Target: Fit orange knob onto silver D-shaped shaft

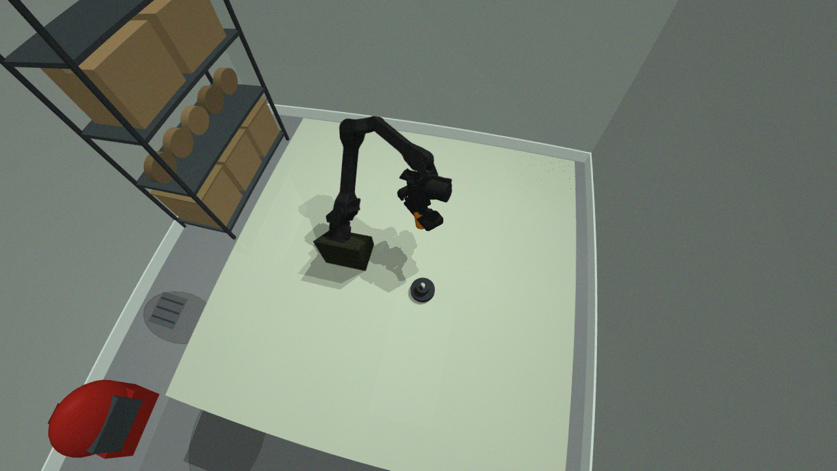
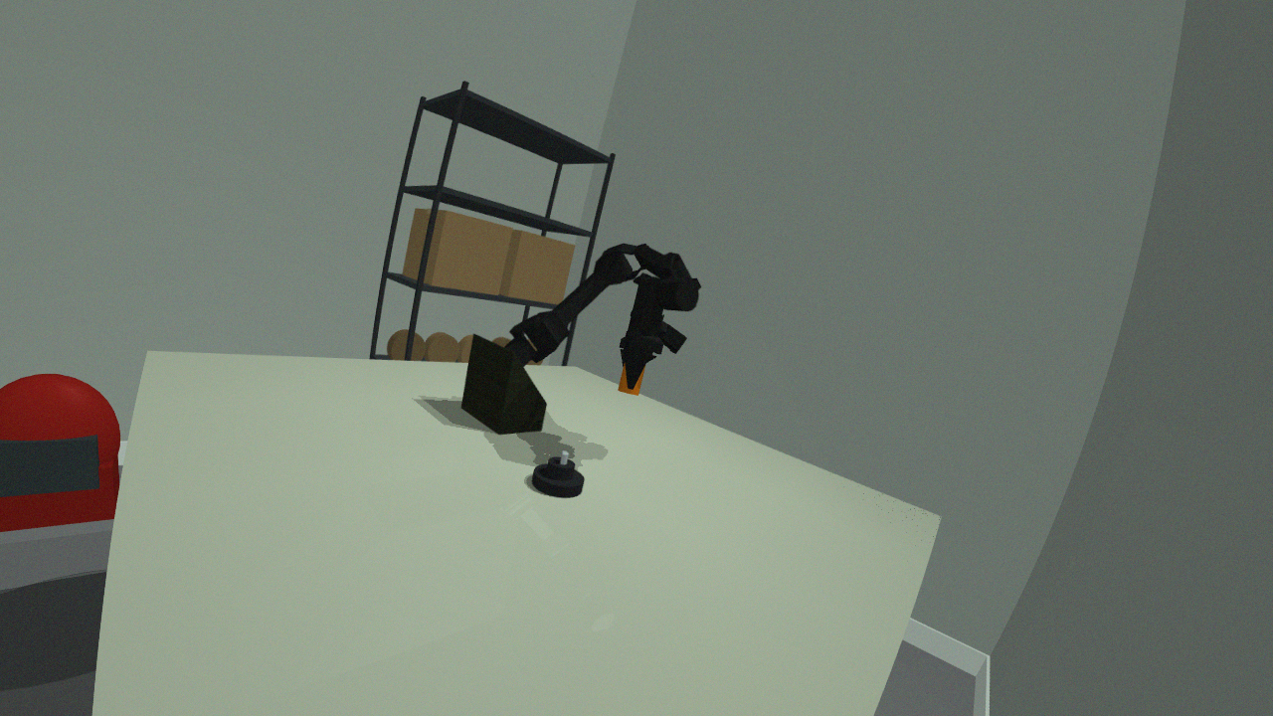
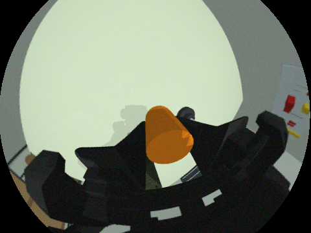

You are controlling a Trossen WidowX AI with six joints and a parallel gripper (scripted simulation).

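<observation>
The round black pedestal lies 18 cm to the right of my gripper tip, 12 cm below it and 5 cm ahead of it. The rest, counted from my gripper tip: orange knob: 3 cm above.
</observation>
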